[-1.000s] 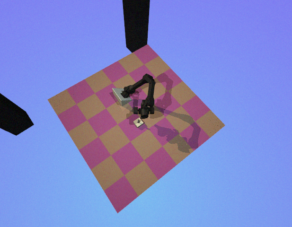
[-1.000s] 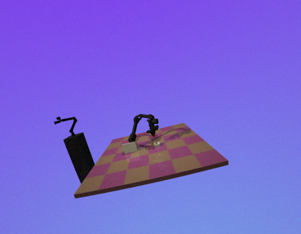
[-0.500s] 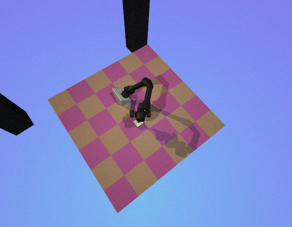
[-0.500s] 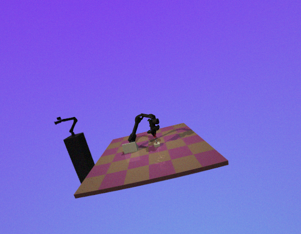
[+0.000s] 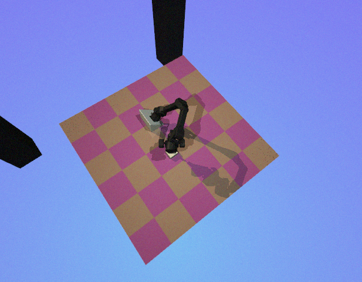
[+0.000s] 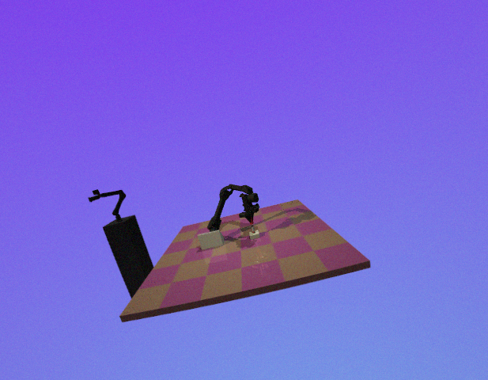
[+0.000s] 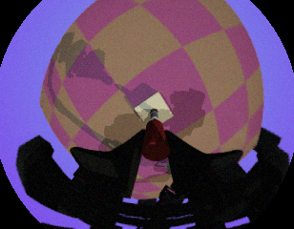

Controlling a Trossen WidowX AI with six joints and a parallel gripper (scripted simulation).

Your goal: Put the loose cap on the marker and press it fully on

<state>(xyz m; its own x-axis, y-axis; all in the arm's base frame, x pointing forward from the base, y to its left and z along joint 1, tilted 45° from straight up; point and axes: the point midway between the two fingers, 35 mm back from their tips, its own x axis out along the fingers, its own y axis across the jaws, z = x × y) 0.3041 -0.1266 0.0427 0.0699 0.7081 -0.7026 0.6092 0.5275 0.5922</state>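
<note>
The pale holder block is 110 mm below my gripper tip. Also, from my gripper tip: red cap 10 mm above.
</note>
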